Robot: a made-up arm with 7 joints.
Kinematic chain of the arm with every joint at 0, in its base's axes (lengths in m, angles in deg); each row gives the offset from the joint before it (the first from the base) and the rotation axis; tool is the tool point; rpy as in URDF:
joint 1: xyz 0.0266 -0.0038 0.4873 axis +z
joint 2: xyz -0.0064 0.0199 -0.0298 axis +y
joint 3: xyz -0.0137 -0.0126 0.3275 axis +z
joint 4: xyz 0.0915 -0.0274 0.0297 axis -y
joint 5: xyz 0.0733 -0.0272 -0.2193 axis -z
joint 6: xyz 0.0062 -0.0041 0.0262 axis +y
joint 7: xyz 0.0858 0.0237 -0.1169 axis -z
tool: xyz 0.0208 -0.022 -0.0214 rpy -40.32 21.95 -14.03
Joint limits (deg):
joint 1: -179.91..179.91
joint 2: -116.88..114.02
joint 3: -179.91..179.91
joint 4: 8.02..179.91
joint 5: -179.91..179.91
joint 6: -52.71..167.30
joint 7: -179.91..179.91
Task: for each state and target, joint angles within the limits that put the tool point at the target. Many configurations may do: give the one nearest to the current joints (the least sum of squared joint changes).
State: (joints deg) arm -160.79 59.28 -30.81 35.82 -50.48 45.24 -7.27
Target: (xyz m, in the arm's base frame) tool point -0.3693 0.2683 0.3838
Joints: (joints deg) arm -169.10 52.74 -43.64 59.32 -50.95 42.18 -6.14
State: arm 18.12 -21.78 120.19 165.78 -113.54 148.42 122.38
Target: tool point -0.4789 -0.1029 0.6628
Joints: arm 30.65 -74.39 136.06 151.70 -112.04 140.05 122.45
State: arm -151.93 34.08 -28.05 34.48 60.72 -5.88 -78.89
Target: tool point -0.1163 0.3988 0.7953
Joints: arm -175.65 -4.85 -43.57 49.75 64.27 -29.21 -77.58
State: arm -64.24 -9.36 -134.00 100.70 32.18 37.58 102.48
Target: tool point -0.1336 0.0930 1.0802
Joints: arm -69.42 25.70 -157.46 107.22 30.85 39.44 102.45
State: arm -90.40 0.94 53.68 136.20 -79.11 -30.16 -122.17
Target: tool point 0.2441 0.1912 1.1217
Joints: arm -91.09 -19.07 64.99 147.06 -55.41 7.43 -110.63
